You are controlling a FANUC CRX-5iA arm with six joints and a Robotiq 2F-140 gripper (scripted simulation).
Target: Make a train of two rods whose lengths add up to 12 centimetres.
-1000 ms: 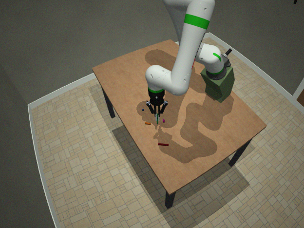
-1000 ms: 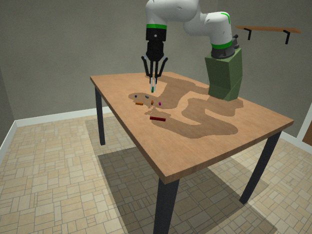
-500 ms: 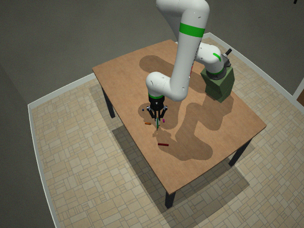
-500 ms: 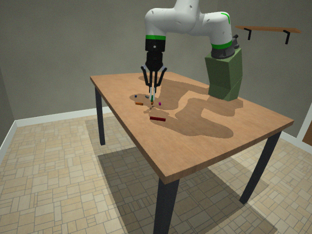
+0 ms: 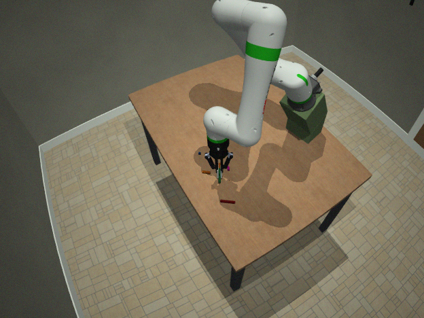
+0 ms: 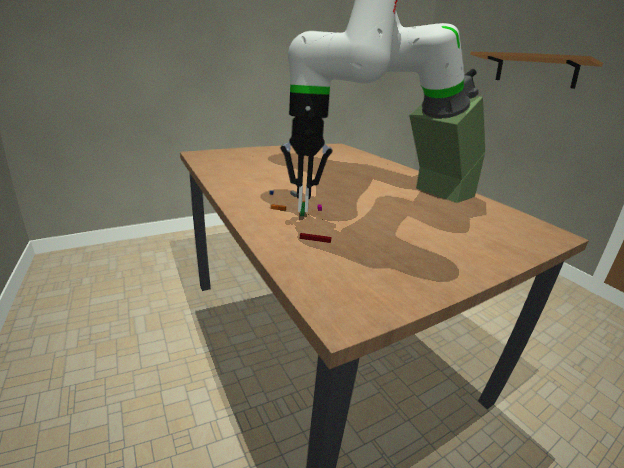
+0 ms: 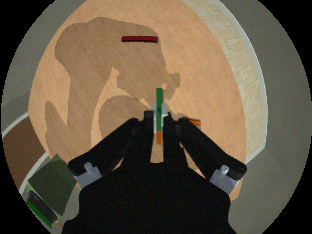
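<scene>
Right now my hand is 30 mm above the green rod. Also, from my hand: red rod (140 mm to the left, 50 mm ahead, 40 mm below); grey rod (150 mm to the right, 60 mm behind, 40 mm below); magenta rod (60 mm behind, 40 mm below, 20 mm to the right).
</scene>
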